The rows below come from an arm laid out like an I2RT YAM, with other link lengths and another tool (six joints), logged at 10 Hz.
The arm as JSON. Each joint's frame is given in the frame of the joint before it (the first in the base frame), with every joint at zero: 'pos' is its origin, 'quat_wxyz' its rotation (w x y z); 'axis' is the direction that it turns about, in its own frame. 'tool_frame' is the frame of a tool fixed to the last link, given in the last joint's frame.
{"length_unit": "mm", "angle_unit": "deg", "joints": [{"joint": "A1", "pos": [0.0, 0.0, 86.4], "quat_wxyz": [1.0, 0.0, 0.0, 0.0], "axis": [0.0, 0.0, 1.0]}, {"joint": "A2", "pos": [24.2, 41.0, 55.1], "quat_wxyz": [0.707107, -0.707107, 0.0, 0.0], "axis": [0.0, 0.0, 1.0]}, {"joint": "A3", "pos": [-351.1, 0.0, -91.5], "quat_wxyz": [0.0, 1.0, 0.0, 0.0], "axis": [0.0, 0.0, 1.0]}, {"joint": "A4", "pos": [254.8, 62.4, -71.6], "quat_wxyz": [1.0, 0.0, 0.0, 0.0], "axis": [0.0, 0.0, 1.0]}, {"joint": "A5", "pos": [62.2, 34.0, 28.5], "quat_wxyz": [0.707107, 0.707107, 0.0, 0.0], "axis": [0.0, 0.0, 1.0]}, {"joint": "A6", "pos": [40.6, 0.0, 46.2], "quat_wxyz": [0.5, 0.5, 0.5, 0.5], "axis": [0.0, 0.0, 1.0]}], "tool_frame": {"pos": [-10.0, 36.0, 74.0], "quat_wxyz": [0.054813, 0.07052, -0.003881, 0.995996]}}
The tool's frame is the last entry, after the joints.
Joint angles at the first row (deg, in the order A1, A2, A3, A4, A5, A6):
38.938 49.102 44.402 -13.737 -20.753 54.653
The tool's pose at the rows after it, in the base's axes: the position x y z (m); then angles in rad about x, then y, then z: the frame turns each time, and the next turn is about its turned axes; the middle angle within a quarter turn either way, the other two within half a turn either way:
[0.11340 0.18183 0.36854 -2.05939 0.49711 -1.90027]
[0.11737 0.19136 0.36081 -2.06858 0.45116 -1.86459]
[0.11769 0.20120 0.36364 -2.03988 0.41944 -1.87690]
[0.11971 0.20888 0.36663 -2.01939 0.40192 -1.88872]
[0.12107 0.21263 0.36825 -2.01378 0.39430 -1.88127]
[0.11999 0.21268 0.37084 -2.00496 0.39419 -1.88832]
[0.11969 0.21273 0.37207 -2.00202 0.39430 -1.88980]
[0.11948 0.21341 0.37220 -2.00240 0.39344 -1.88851]
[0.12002 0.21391 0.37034 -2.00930 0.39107 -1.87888]
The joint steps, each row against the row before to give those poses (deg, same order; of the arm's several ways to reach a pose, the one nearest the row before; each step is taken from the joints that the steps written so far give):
0.022 1.989 -1.356 2.711 -2.164 2.536
0.591 2.470 -1.027 2.296 -1.529 1.858
1.595 1.574 0.154 2.556 -0.700 1.136
0.938 1.420 0.416 1.922 -0.417 0.546
0.418 0.721 0.283 0.723 -0.041 0.832
0.195 -0.218 0.240 0.044 0.020 0.043
0.065 -0.065 0.153 -0.044 0.021 0.065
0.221 0.065 0.045 0.022 0.178 0.132
-0.001 0.217 -0.175 -0.002 0.020 0.262

